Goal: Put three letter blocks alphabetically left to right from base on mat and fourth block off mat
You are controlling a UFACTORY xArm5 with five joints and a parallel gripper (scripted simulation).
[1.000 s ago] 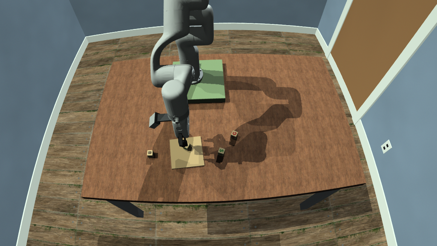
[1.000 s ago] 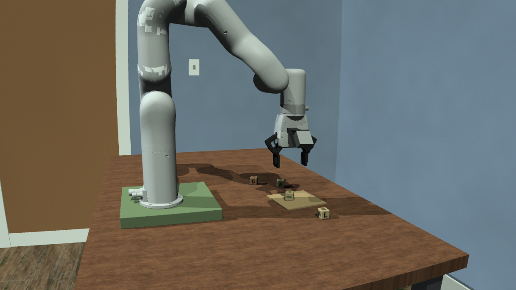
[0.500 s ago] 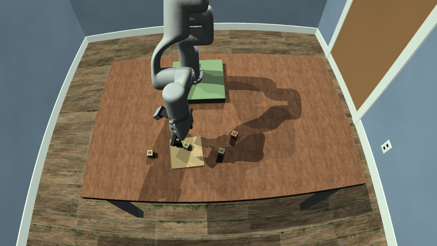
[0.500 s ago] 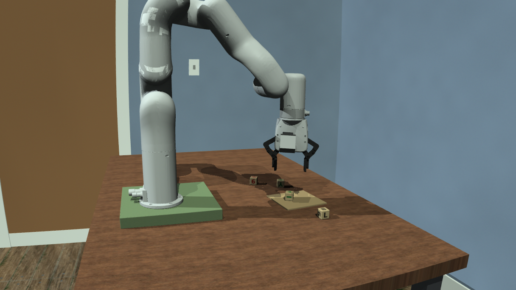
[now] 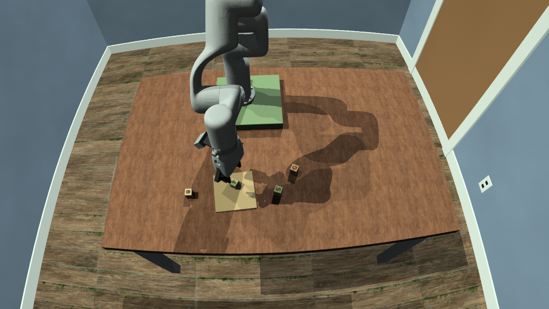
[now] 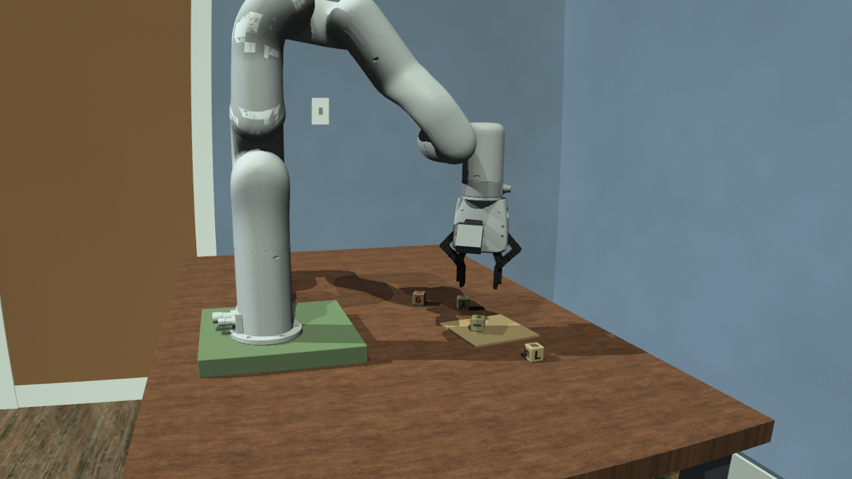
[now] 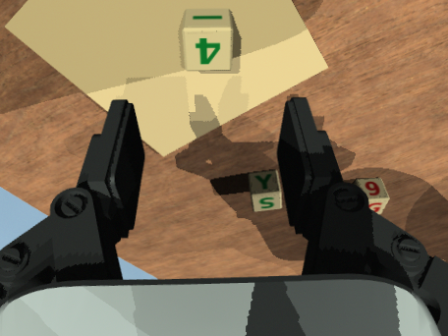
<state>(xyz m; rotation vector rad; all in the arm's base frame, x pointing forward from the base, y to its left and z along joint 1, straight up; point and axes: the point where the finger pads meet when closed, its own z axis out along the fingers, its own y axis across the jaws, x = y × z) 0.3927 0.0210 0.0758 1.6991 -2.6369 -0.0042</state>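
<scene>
Now: hand 9 cm above the cream block. The rest, counted from my hand: tan mat 10 cm below, 2 cm ahead.
</scene>
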